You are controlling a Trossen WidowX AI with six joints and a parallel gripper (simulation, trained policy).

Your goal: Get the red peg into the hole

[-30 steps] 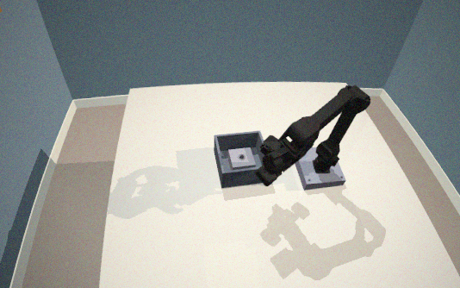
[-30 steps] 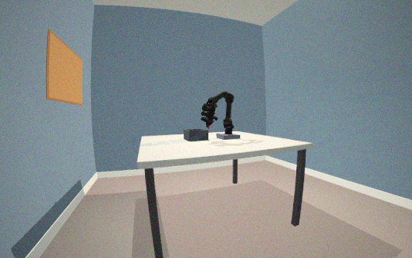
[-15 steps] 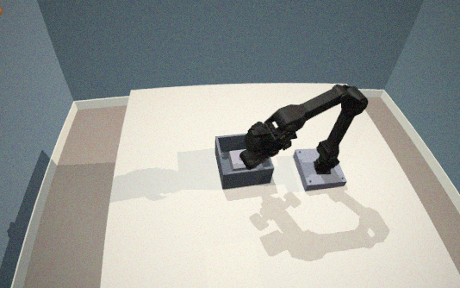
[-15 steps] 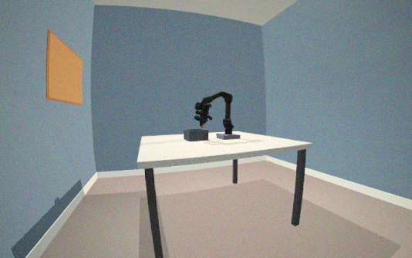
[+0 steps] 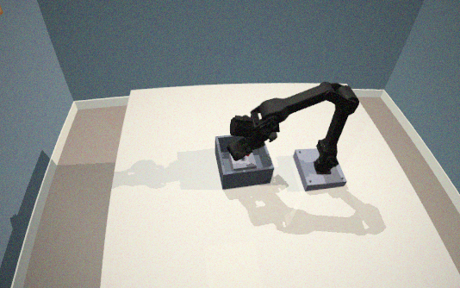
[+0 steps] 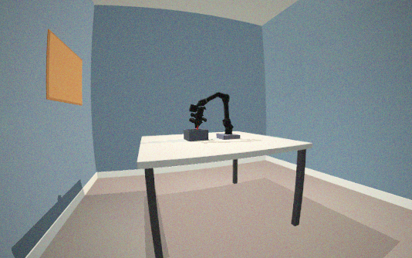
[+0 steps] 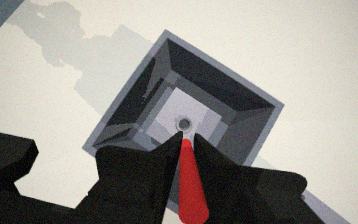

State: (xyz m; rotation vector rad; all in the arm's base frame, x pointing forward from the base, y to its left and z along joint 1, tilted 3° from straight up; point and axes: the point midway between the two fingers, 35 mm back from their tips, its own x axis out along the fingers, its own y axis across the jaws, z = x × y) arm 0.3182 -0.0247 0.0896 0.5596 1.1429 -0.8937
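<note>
The red peg lies 3 cm above my gripper tip, 2 cm to the left of it and 1 cm behind it. Also, from my gripper tip: plate (7 cm below, 1 cm to the right, 1 cm ahead); then box (9 cm below, 1 cm to the right, 1 cm ahead).
</note>
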